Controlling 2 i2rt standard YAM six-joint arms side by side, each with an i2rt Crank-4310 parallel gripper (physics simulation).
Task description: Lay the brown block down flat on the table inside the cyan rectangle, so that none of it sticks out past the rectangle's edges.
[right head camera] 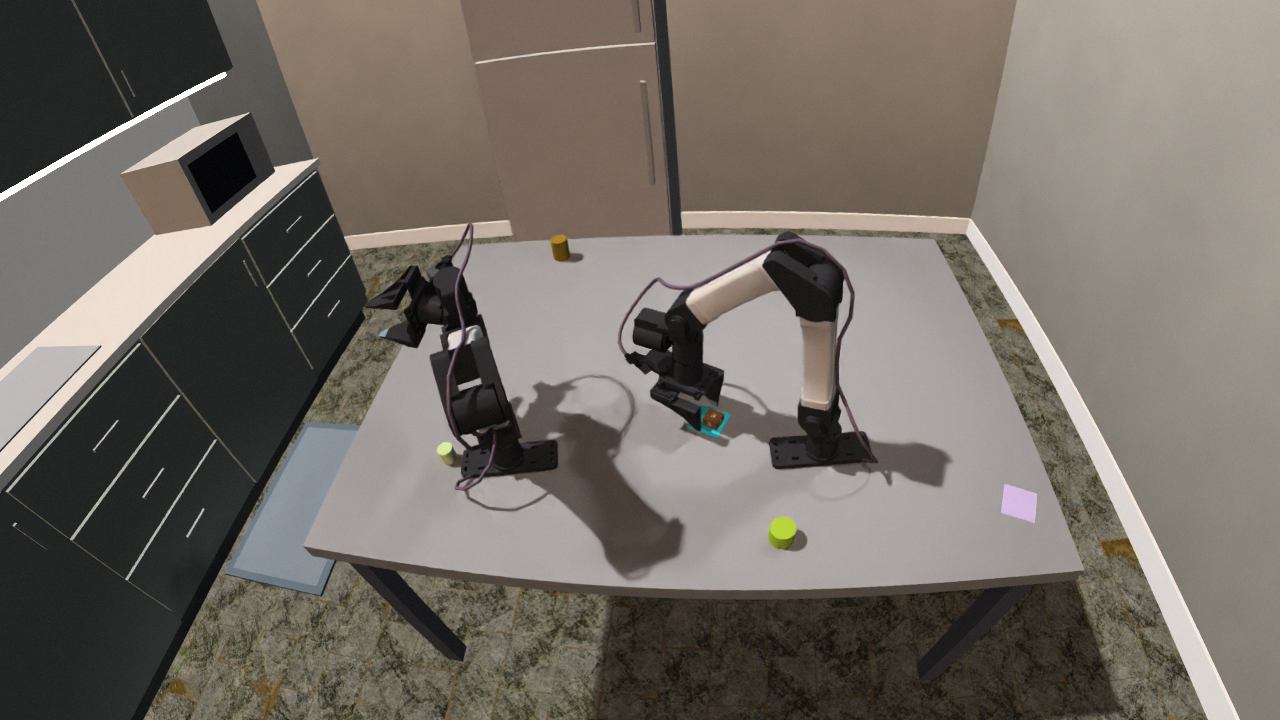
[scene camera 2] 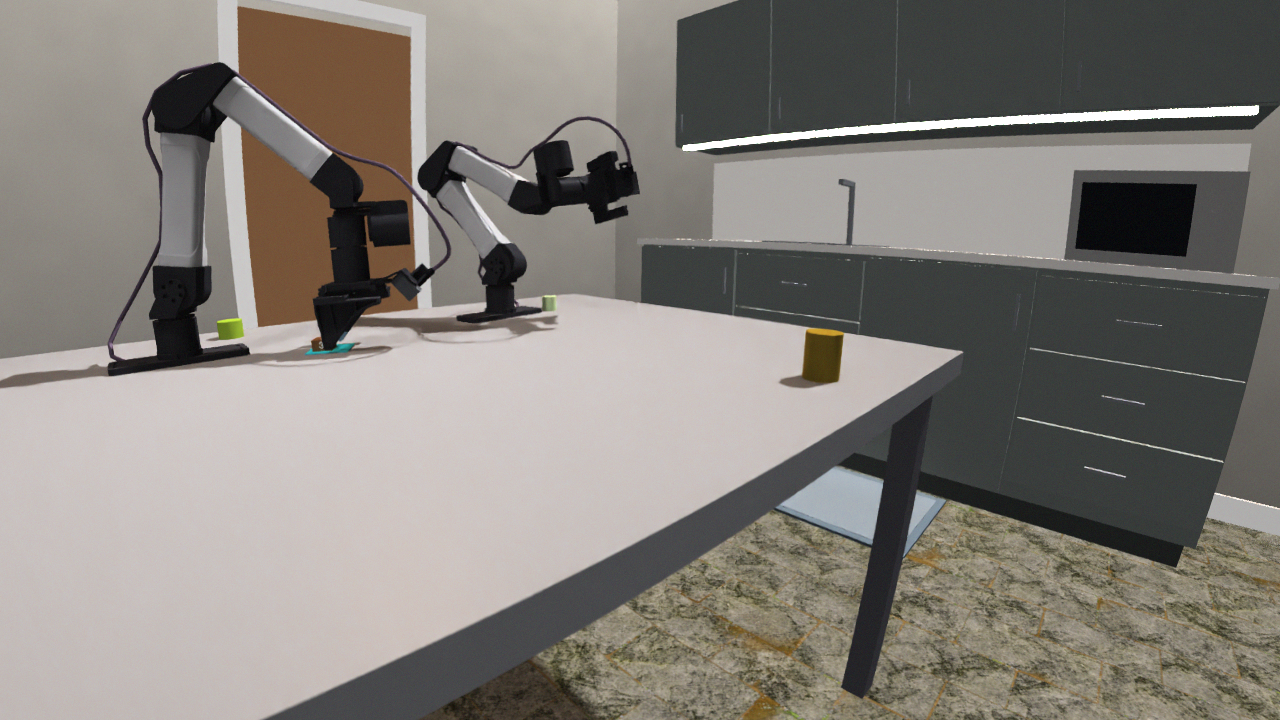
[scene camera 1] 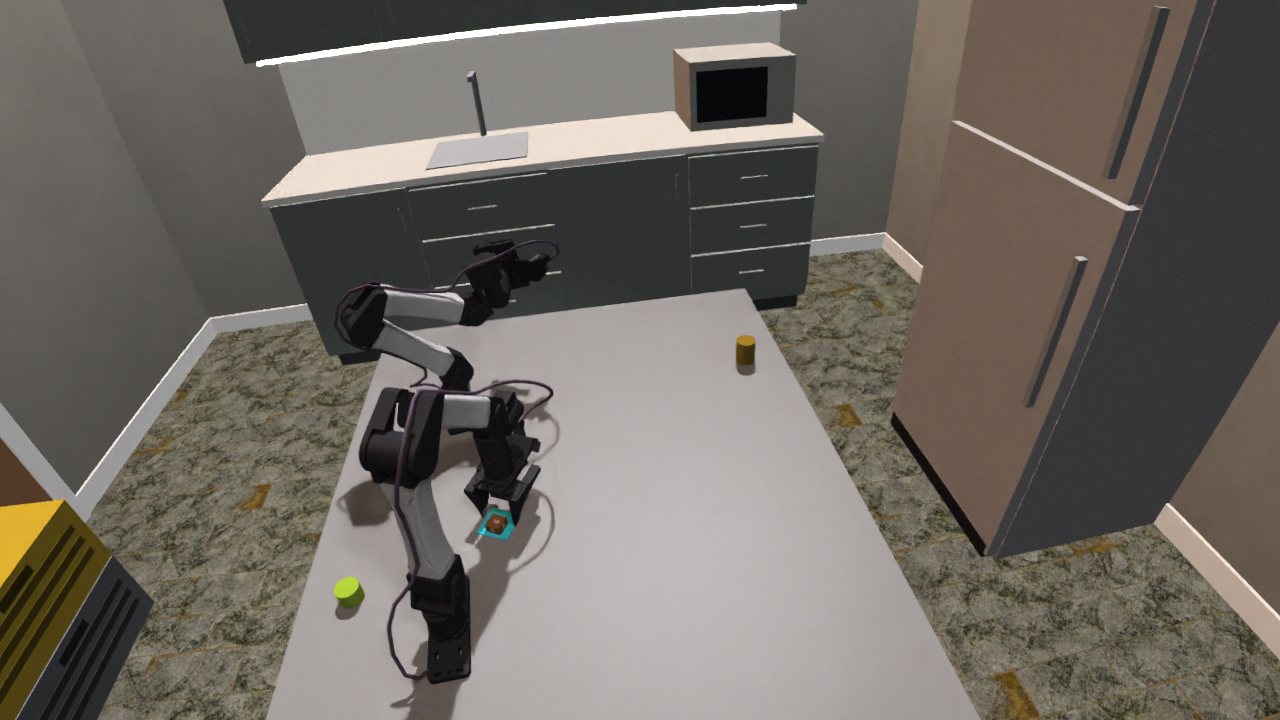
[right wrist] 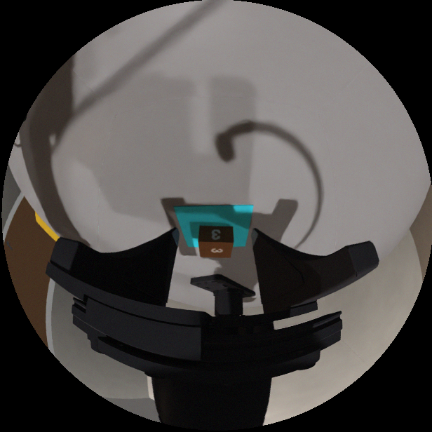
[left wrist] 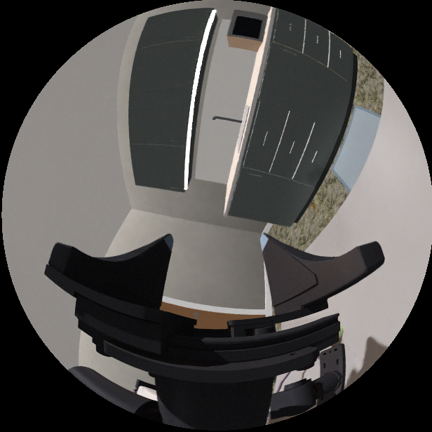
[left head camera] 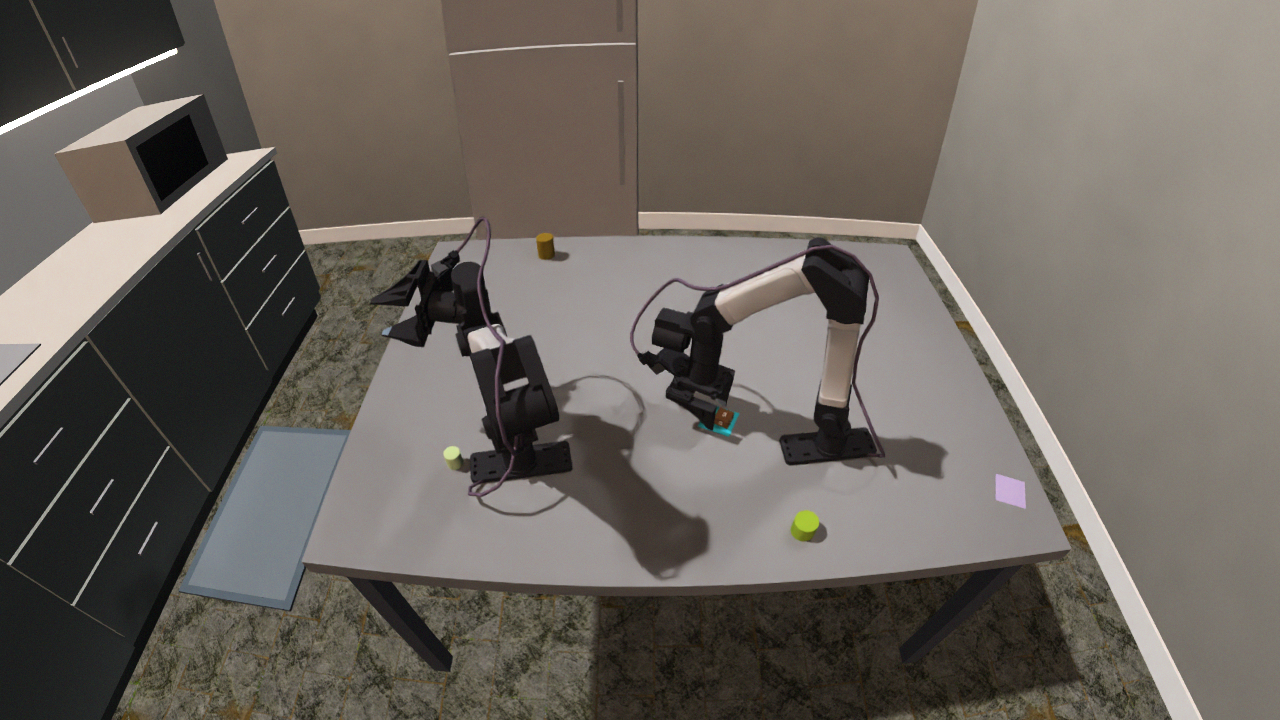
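Pixels of known places: left gripper, fingertip midpoint: point(right head camera: 372, 319) point(left head camera: 376, 317); right gripper, fingertip midpoint: point(right head camera: 706, 418) point(scene camera 2: 333, 345) point(scene camera 1: 500, 519) point(left head camera: 716, 417); left arm's base, link origin: point(right head camera: 509, 460) point(scene camera 2: 500, 316) point(left head camera: 520, 463); right arm's base, link origin: point(right head camera: 820, 451) point(scene camera 2: 181, 361) point(scene camera 1: 450, 627) point(left head camera: 828, 447).
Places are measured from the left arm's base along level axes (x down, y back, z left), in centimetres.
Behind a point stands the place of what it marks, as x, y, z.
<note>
The brown block point(left head camera: 723, 418) {-1.9, -2.4, -41.3} point(right head camera: 713, 419) {-1.9, -2.3, -41.6} point(scene camera 1: 496, 523) {-1.9, -3.3, -42.4} point(scene camera 2: 316, 343) {-1.4, -4.0, -43.3} point(right wrist: 216, 249), marked with a 3, sits over the cyan rectangle point(left head camera: 723, 431) {-0.1, -0.5, -41.0} point(right head camera: 707, 431) {-0.1, -1.0, -40.1} point(scene camera 1: 506, 534) {-0.1, -4.6, -44.2} point(right wrist: 242, 215). In the right wrist view it covers part of the rectangle's lower edge, so I cannot tell whether it sticks out there. My right gripper point(left head camera: 721, 413) {-0.6, -4.1, -40.5} point(right head camera: 708, 412) {-0.6, -4.1, -40.5} point(scene camera 1: 499, 514) {-0.6, -4.1, -40.5} point(right wrist: 214, 230) is open low over the table, with one finger on each side of the block and gaps between. My left gripper point(left head camera: 379, 317) {-28.1, -16.0, 23.0} point(right head camera: 375, 320) {-28.1, -16.0, 23.0} point(left wrist: 216, 236) is open and empty, raised at the table's left side, far from the block.
A green cylinder point(left head camera: 804, 525) {-3.4, 26.3, -48.0} point(right head camera: 782, 532) {-3.4, 26.4, -48.4} stands near the front edge, a pale green one point(left head camera: 453, 458) {-3.3, -0.7, 12.9} by the left arm's base, an ochre one point(left head camera: 545, 246) {-4.4, -70.9, -10.5} point(scene camera 1: 744, 350) {-4.6, -71.9, -12.5} at the back. A lilac square point(left head camera: 1010, 490) {-0.1, 29.8, -96.9} lies at the right on the table point(left head camera: 626, 546) {0.0, 21.6, -17.1}.
</note>
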